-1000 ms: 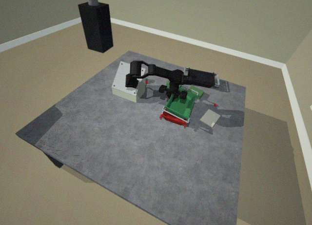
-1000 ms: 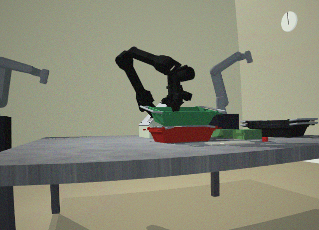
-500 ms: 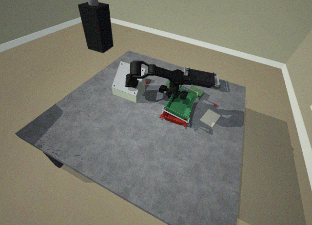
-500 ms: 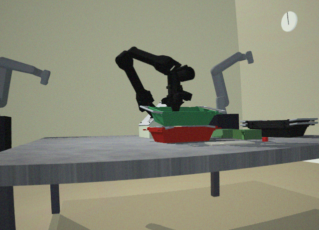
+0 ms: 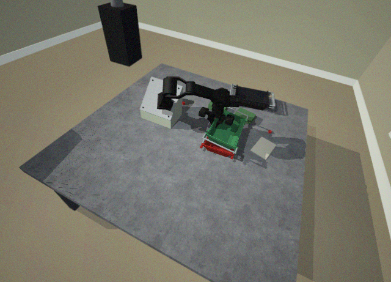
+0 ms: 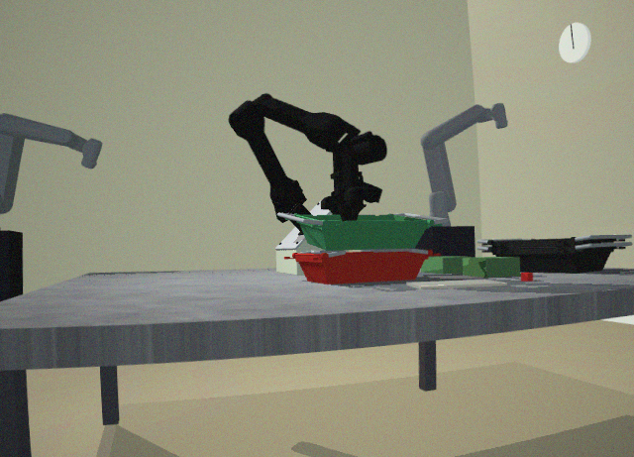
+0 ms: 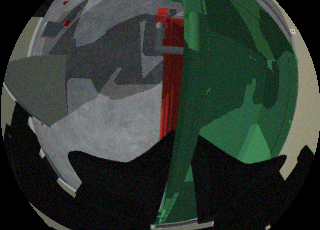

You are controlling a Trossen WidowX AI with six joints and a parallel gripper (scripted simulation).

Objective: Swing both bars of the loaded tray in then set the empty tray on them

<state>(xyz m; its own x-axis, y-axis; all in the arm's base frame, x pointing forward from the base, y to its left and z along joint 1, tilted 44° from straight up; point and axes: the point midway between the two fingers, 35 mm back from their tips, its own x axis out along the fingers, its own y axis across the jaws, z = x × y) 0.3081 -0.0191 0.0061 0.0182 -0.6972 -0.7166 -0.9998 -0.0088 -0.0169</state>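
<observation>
Now: gripper tip 70 mm short of the green tray and 30 mm below it. From my gripper tip the other things lie so: pale flat card: 300 mm ahead, 70 mm to the left, 90 mm below; then small red cube: 320 mm ahead, 220 mm to the left, 90 mm below.
</observation>
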